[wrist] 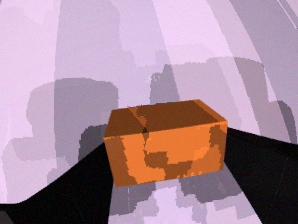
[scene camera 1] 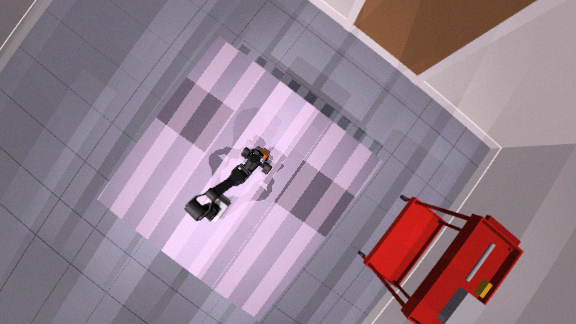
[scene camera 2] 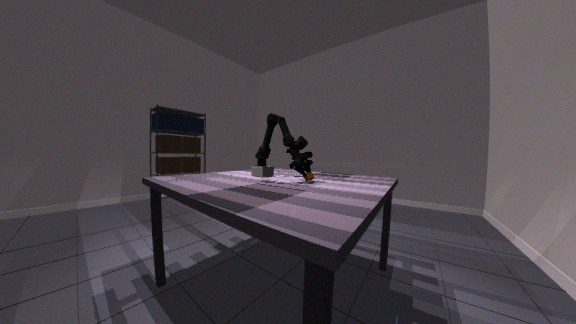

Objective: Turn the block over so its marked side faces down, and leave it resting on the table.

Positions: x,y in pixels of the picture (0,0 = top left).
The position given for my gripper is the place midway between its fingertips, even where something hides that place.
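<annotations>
An orange block [wrist: 160,142] is being carried by my gripper [wrist: 164,141].
</annotations>
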